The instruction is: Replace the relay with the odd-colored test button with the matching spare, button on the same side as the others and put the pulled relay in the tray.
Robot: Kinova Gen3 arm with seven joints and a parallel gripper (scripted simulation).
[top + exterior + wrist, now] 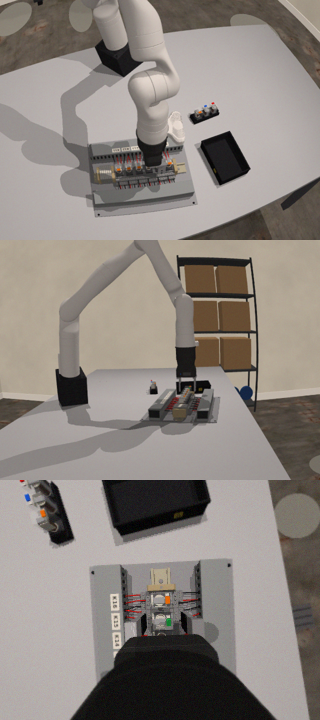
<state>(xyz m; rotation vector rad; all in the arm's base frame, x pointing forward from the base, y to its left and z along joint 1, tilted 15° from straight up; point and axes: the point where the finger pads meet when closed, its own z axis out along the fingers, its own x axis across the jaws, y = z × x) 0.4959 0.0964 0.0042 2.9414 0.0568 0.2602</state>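
My gripper is now 3 cm above the green-button relay. Round my hand: spare holder: 20 cm behind, 20 cm to the left, 7 cm below; blue-button relay: 20 cm behind, 20 cm to the left, 5 cm below; black tray: 1 cm behind, 22 cm to the left, 6 cm below.
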